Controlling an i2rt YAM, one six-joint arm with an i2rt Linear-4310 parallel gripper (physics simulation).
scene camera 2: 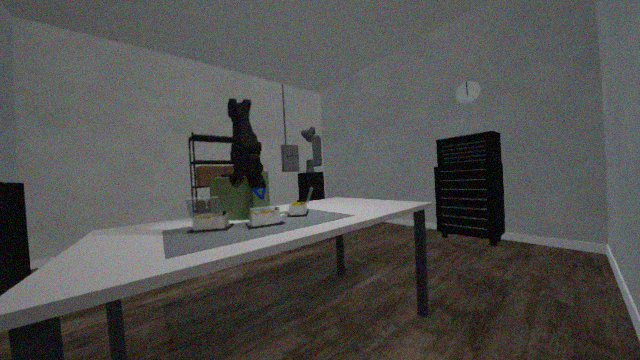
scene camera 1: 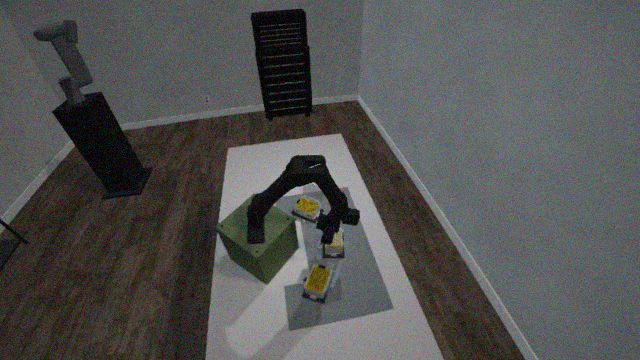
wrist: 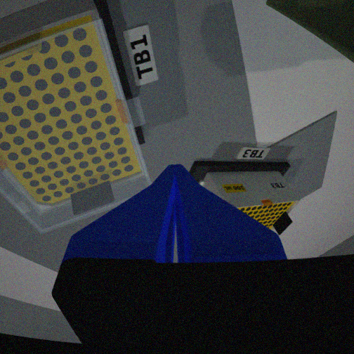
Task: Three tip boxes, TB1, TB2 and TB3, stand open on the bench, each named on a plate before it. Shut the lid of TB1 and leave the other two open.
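Places are measured from the arm's base along level axes (x ahead, y left, z up), in millimetres.
Where they show: gripper, fingertip midpoint: (scene camera 2: 262,198) (scene camera 1: 322,230); arm's base, origin of the base link: (scene camera 1: 256,223).
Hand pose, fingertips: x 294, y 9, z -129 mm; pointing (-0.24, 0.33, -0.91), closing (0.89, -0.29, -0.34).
Things, the pixels of their top centre, and the offset from my fingertips. "pt": a spot on its surface instead. Level surfaces: height alone.
- TB1, middle of its top: (scene camera 2: 263,207) (scene camera 1: 331,235) dx +38, dy -13, dz -35 mm
- grey mat, its level: dz -113 mm
- white table, its level: dz -116 mm
- TB3's raised lid, surface spot: (scene camera 2: 309,195) pt dx +42, dy +244, dz -5 mm
TB1 (scene camera 1: 335,244) (scene camera 2: 265,217) (wrist: 70,105) is the middle box; its yellow rack looks paler than the others in scene camera 1 and no lid rises above it, so its clear lid appears down. Whether it is latched I cannot tell. TB3 (scene camera 1: 306,206) (scene camera 2: 298,209) (wrist: 240,187) is the far box, its lid raised. The near box (scene camera 1: 318,281) (scene camera 2: 210,222), TB2 by elimination, also has its clear lid up; its plate is not readable. My gripper (scene camera 1: 327,240) (scene camera 2: 259,195) (wrist: 175,175) is shut and empty, above TB1's end on the TB3 side.
A green block (scene camera 1: 257,245) (scene camera 2: 230,197) (wrist: 322,22) carries the arm's base beside the boxes. The boxes stand on a grey mat (scene camera 1: 365,290) (scene camera 2: 182,246) on a white table (scene camera 1: 250,160) (scene camera 2: 100,250). TB3's raised lid (scene camera 2: 309,195) stands near the gripper's side.
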